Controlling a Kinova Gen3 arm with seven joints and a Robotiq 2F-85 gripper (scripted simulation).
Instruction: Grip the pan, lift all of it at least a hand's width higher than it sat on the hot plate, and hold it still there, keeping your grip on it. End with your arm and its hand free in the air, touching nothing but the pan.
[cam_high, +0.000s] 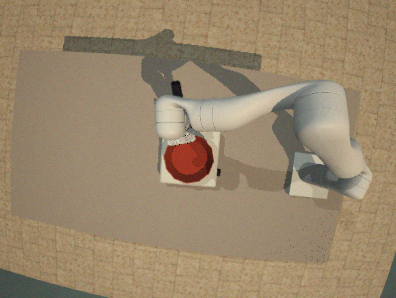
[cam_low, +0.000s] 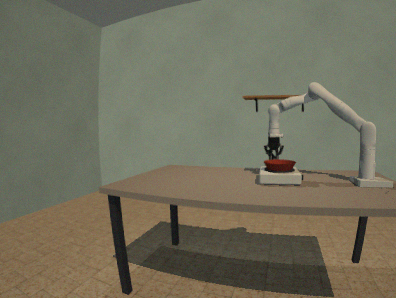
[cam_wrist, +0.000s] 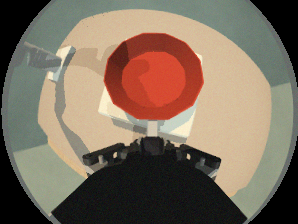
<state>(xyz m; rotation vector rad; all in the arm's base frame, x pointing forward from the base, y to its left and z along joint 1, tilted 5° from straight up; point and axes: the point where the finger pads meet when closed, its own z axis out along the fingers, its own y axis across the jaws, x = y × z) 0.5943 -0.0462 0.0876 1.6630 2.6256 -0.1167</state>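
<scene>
Right now the pan is 30 mm behind my hand, 70 mm to the left of it and 10 mm below it. Round my hand: hot plate: 80 mm behind, 120 mm to the left, 80 mm below.
</scene>
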